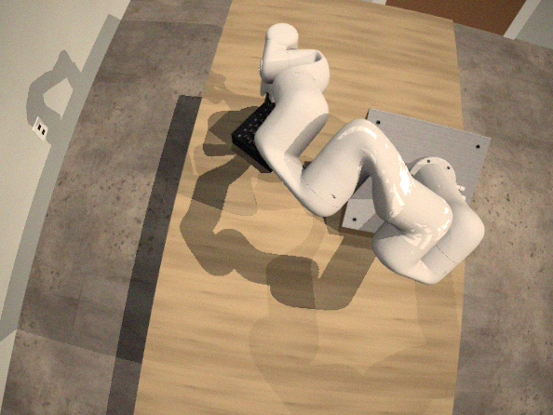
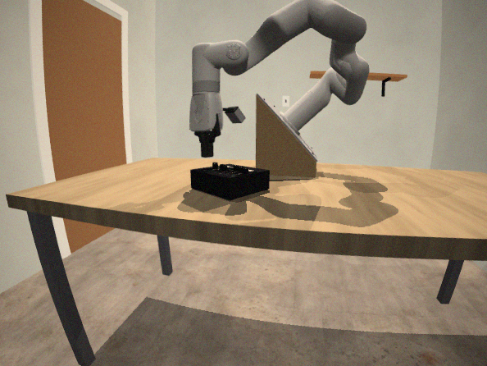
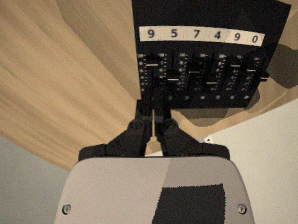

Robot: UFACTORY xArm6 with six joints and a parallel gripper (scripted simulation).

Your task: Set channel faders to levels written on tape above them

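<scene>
Now: hand 60 mm to the right of the channel 4 fader cap, 40 mm above it and 20 mm short of it. Round my hand: channel 6 fader cap 110 mm to the left, 40 mm below, 30 mm ahead; master fader cap 130 mm to the left, 50 mm ahead, 40 mm below.
</scene>
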